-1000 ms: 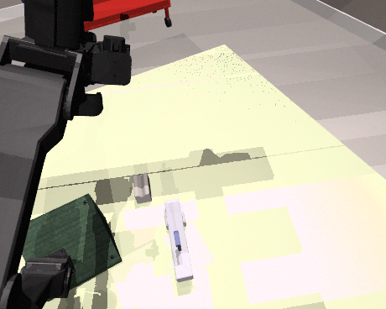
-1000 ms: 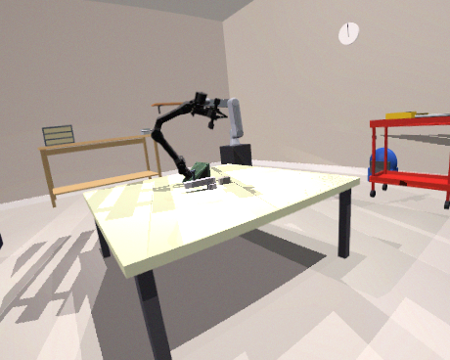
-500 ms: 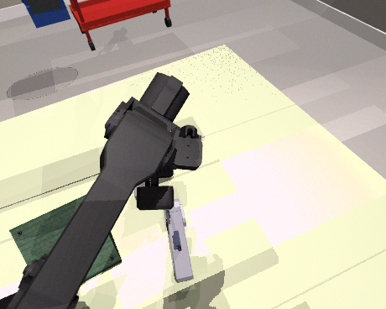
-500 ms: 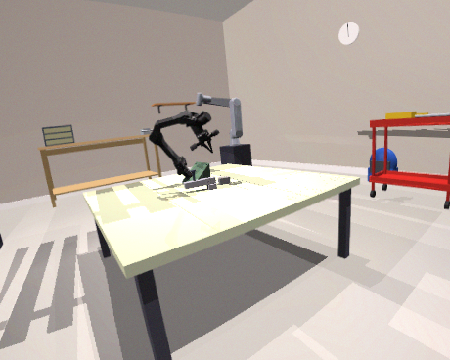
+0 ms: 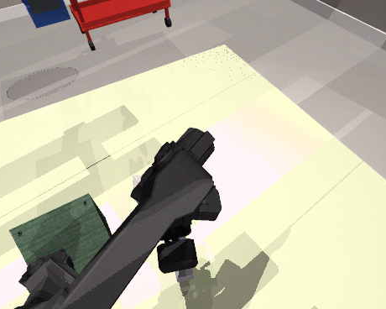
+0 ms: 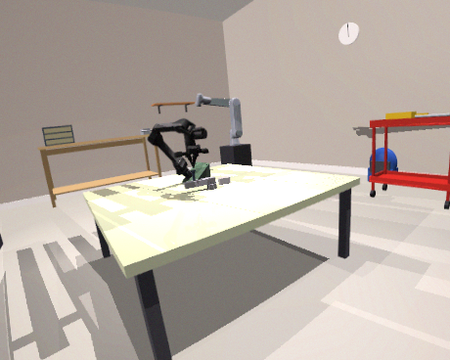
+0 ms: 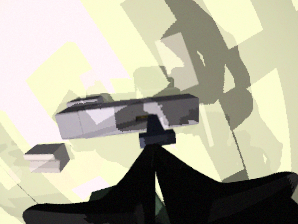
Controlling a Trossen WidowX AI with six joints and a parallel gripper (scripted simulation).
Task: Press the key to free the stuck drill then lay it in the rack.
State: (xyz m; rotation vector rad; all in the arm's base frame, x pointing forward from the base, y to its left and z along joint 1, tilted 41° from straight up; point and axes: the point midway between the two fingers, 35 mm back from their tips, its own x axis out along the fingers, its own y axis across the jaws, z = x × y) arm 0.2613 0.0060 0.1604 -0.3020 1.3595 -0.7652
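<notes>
Right now the dark key is 5 cm below my gripper tip. Round my gripper tip: long grey block (10 cm below, 3 cm to the left, 1 cm ahead); then drill (9 cm below, 5 cm to the left, 1 cm ahead).
</notes>
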